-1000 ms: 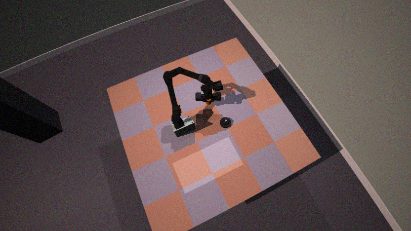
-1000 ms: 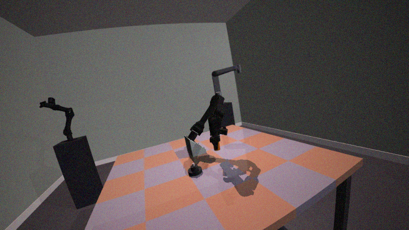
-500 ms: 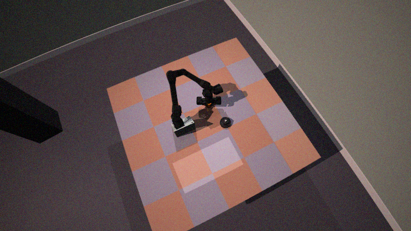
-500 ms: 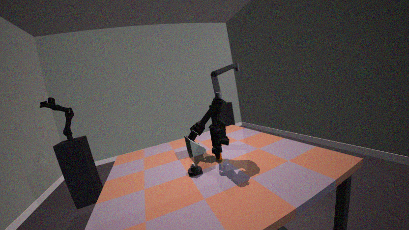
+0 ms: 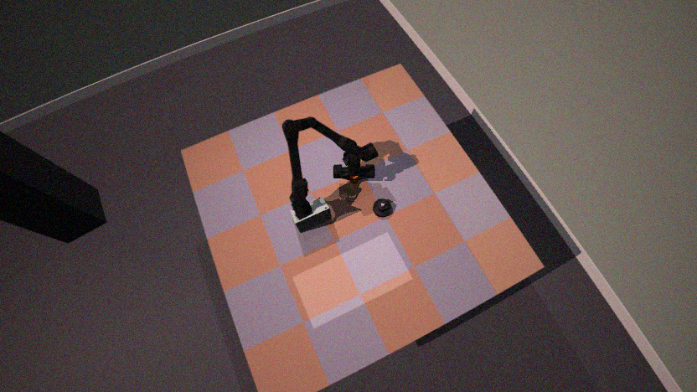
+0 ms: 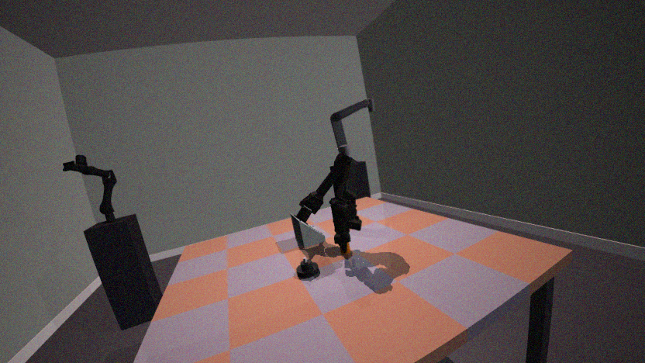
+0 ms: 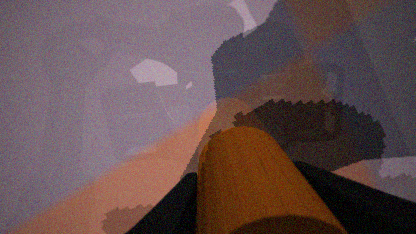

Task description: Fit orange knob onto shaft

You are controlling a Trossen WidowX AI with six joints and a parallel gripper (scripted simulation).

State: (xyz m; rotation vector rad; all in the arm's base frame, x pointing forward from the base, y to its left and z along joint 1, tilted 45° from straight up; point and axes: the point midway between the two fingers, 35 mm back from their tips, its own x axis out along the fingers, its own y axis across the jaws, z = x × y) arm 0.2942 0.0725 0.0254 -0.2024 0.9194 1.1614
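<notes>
Right now my gripper tip is 3 cm below the orange knob. Also, from my gripper tip: black round pedestal: 3 cm ahead, 19 cm to the right, 2 cm above.
</notes>
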